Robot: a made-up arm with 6 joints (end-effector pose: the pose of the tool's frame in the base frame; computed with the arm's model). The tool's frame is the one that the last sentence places.
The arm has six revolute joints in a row. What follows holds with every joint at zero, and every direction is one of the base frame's.
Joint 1 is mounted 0.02 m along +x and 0.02 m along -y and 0.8 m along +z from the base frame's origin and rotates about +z.
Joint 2 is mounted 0.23 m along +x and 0.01 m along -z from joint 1 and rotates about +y.
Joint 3 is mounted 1.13 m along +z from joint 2 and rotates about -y.
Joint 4 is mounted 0.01 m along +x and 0.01 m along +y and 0.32 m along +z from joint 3 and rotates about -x.
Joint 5 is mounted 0.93 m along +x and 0.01 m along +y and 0.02 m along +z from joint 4 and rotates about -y.
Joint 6 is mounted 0.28 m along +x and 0.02 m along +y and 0.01 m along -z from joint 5 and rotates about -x.
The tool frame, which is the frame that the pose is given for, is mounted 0.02 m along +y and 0.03 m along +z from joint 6; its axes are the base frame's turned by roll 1.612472, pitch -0.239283 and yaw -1.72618 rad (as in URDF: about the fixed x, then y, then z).
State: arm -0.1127 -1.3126 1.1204 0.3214 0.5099 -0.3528
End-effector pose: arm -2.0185 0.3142 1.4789 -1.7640 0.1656 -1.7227
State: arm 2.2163 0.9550 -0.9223 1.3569 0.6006 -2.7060
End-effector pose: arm -0.7891 0.7869 0.2041 -0.5948 -0.0496 -0.4921
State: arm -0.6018 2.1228 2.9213 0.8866 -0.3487 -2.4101
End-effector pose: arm 1.4976 -1.1143 1.2393 2.9521 1.1633 -1.1430
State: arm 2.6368 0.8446 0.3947 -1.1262 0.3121 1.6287
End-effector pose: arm -2.0178 1.1438 1.3768 1.2914 -0.8573 0.8881
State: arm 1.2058 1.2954 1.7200 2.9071 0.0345 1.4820
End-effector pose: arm 0.8889 2.1154 1.8766 -2.8442 1.3193 1.5283
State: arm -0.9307 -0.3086 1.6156 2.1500 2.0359 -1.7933
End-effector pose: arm -0.1238 0.5701 2.5674 -1.2210 -1.2377 1.2439
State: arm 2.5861 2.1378 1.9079 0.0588 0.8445 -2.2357
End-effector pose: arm -2.0383 1.2375 0.4509 -2.5797 1.0071 -2.9497
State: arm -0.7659 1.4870 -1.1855 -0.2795 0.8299 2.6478
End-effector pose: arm 0.4050 -0.4157 -0.1008 0.1838 0.1556 0.3925
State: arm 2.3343 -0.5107 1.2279 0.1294 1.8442 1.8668
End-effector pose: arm 0.6901 -0.8663 2.5621 0.7371 0.7657 3.0159
